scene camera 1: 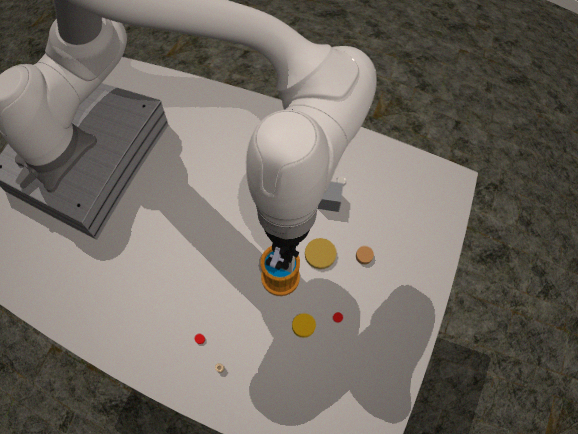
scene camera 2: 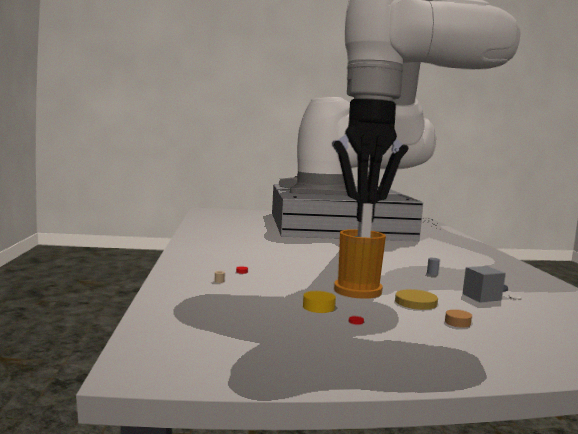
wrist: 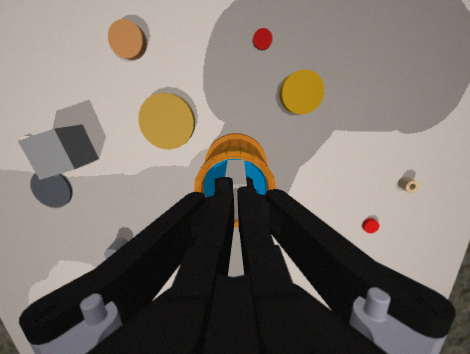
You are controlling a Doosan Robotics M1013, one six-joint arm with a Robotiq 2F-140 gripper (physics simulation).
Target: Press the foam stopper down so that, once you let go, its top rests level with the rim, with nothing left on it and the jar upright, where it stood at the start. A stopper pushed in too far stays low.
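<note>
The orange ribbed jar point(scene camera 1: 281, 285) point(scene camera 2: 361, 265) point(wrist: 235, 146) stands upright on the table. The blue foam stopper point(scene camera 1: 280, 273) point(wrist: 214, 176) shows inside its mouth, around the fingertips; in the scene camera 2 view no blue shows above the rim. My gripper point(scene camera 1: 283, 264) point(scene camera 2: 366, 231) point(wrist: 236, 173) is shut and empty, pointing straight down into the jar's mouth. The lower ends of its pale pads reach the rim's height and seem to sit on the stopper. Their exact contact and the middle of the stopper's top are hidden.
A wide yellow disc point(scene camera 1: 321, 253) point(scene camera 2: 416, 299) point(wrist: 166, 121) and a smaller yellow disc point(scene camera 1: 304, 325) point(scene camera 2: 319, 301) lie near the jar. An orange disc point(scene camera 1: 365, 254), two red discs, a tan ring, a grey cylinder point(scene camera 2: 433, 267) and a grey cube point(scene camera 2: 483, 284) stand farther off.
</note>
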